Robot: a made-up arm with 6 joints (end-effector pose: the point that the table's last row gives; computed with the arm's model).
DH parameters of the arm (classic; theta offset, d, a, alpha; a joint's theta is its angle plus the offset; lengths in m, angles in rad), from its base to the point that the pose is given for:
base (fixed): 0.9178 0 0.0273 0
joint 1: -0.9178 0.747 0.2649 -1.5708
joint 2: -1.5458 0 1.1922 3.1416
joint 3: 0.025 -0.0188 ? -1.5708
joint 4: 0 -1.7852 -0.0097 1.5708
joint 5: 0 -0.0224 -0.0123 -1.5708
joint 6: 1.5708 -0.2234 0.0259 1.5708
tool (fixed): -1.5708 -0.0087 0 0
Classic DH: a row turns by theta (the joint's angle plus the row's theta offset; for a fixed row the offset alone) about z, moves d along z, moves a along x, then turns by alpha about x.
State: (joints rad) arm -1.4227 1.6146 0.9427 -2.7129 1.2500 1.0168
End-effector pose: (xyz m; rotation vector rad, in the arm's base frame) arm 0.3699 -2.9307 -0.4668 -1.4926 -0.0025 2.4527
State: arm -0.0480 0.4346 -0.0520 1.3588 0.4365 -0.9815
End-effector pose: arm 2.6596 0.0097 1.0598 -0.2558 0.3087 0.4358
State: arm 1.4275 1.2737 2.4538 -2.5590 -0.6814 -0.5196
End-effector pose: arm 0.2121 1.8209 3.0181 -0.9779 -1.2770 -1.6523
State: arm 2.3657 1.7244 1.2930 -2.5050 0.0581 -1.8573
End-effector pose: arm -2.3693 2.3779 -0.1050 -1.3502 -2.0920 1.7855
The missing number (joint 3, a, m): 0.22
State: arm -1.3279 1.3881 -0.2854 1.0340 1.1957 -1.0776
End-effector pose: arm 0.5926 -1.4182 -0.9464 1.2038 0.2267 -0.4734
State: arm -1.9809 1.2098 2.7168 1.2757 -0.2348 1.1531
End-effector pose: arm -0.5859 -1.1893 3.1400 1.2831 -1.2414 1.6290
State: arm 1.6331 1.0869 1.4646 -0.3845 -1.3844 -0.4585
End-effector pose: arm -0.3221 3.0211 1.9684 -0.3478 1.3554 1.4686
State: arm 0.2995 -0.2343 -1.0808 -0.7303 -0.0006 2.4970
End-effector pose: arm 1.4332 0.4975 0.5379 -1.7599 0.3651 0.9582
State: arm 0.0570 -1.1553 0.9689 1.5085 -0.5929 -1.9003
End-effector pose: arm -1.9897 -0.1946 2.8389 0.9197 -2.0737 0.0842
